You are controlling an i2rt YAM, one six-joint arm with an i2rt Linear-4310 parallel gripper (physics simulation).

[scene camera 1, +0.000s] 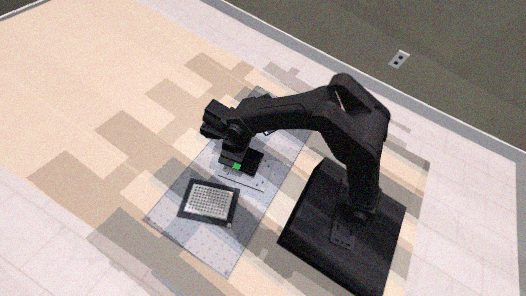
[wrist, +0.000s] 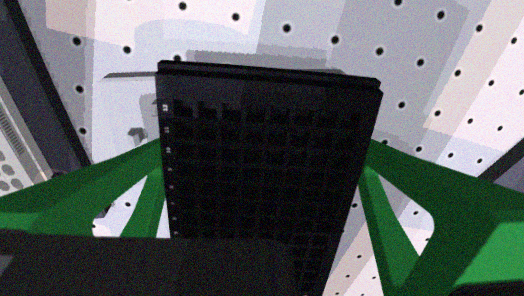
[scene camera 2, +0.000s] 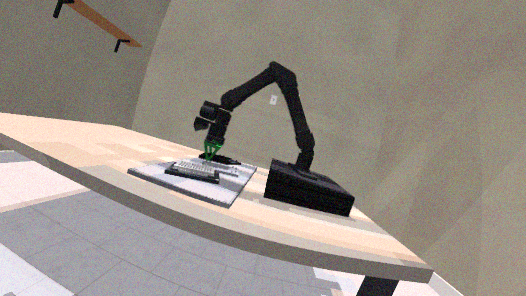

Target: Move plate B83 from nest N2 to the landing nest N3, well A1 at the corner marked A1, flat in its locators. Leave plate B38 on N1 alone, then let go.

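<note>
Black plate B83 is between the green fingers of my gripper, which is shut on it. The plate looks roughly level, over the part of pale landing nest N3 nearer the arm; its exact height is unclear. One N3 locator shows left of the plate in the wrist view; the plate hides much of the nest, and its A1 mark is not readable. White plate B38 sits on dark nest N1. N2 is mostly hidden behind the arm in scene camera 1.
The perforated base board carries the nests on the wooden table. N1 stands at the left in the wrist view. A dark edge shows at that view's right. The arm's black base box stands beside the board.
</note>
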